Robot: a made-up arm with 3 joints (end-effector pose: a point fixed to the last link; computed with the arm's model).
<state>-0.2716 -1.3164 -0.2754</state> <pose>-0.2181 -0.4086 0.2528 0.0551 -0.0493 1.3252</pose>
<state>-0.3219 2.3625 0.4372</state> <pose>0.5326 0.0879 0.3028 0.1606 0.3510 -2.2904</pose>
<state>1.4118 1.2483 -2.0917</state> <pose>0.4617 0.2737 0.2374 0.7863 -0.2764 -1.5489</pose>
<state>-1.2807 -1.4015 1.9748</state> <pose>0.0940 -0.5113 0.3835 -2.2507 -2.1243 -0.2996</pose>
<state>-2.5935 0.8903 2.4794</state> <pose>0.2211 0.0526 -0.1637 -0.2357 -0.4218 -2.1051</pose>
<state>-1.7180 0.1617 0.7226</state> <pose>0.0532 0.0994 -0.1205 -0.3959 -1.5737 -0.7238</pose>
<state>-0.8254 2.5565 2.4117</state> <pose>0.1683 0.3892 0.4025 -0.2709 1.9212 -1.0398</pose>
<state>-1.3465 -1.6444 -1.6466</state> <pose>-0.4301 -0.4809 0.3772 0.1777 0.2935 1.5626</pose>
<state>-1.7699 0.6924 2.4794</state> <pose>-0.0347 -0.0454 -0.2592 -1.1862 -0.0829 -1.8817</pose>
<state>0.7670 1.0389 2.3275</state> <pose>-0.1568 0.1328 0.3355 -2.3375 1.5856 0.3337</pose>
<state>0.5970 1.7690 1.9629</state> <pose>0.0254 0.3633 0.0646 -1.8123 2.0663 -0.7366</pose>
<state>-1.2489 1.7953 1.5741</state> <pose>0.0988 0.3451 0.2091 -0.0798 0.4308 -1.5844</pose>
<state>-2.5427 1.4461 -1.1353</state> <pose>-0.4446 0.3437 -0.1150 -1.8696 2.0331 -0.6326</pose>
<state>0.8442 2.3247 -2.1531</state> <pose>0.5858 0.3068 0.1470 0.3396 -1.5937 -1.3052</pose>
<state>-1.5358 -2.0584 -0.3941</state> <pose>-0.2403 -0.5435 0.2479 -1.2468 -0.5622 1.6457</pose>
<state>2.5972 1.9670 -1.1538</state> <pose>-0.1594 0.2465 -0.5011 -1.3912 0.7660 -1.1273</pose>
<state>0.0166 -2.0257 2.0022</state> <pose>0.5386 -0.3435 0.0816 -1.1783 -1.8980 1.2296</pose>
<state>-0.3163 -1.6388 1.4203</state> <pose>0.2713 -0.4752 0.1130 -1.3106 -1.3734 1.1870</pose>
